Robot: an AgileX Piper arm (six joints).
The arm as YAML. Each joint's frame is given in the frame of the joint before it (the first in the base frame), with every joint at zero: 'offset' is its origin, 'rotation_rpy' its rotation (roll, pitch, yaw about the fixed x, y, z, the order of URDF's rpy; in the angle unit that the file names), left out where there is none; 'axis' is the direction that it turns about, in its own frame. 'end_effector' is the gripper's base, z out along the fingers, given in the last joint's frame.
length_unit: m
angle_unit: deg
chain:
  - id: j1
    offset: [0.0, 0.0, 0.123]
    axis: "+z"
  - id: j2
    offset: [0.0, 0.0, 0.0]
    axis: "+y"
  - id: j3
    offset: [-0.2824, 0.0, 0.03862]
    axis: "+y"
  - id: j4
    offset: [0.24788, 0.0, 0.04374]
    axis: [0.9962, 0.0, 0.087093]
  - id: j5
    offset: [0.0, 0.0, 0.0]
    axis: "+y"
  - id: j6
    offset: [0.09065, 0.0, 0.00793]
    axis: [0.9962, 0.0, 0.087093]
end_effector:
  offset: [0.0, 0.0, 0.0]
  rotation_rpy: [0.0, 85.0, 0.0]
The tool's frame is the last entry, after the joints.
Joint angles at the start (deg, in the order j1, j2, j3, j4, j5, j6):
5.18, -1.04, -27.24, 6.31, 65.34, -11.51
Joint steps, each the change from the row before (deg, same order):
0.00, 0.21, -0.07, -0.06, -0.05, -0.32
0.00, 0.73, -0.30, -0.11, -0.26, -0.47
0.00, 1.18, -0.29, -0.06, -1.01, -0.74
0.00, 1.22, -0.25, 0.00, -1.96, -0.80
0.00, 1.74, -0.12, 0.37, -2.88, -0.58
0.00, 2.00, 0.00, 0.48, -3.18, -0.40
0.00, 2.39, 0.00, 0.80, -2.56, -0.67
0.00, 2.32, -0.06, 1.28, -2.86, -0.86
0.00, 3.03, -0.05, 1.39, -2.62, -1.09
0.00, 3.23, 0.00, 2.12, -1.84, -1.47
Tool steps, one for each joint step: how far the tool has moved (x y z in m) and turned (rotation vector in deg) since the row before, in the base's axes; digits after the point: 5 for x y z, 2 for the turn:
0.00044, -0.00005, 0.00043, -0.32, 0.03, 0.13
0.00150, -0.00004, 0.00187, -0.48, 0.08, 0.17
0.00333, 0.00014, 0.00285, -0.60, -0.24, 0.27
0.00436, 0.00024, 0.00389, -0.47, -1.10, 0.24
0.00669, 0.00087, 0.00444, 0.10, -1.29, 0.21
0.00787, 0.00104, 0.00404, 0.36, -1.17, 0.09
0.00850, 0.00150, 0.00284, 0.29, -0.19, 0.38
0.00847, 0.00195, 0.00334, 0.64, -0.61, 0.53
0.01047, 0.00214, 0.00214, 0.47, 0.30, 0.59
0.01050, 0.00298, 0.00023, 0.74, 1.28, 1.00

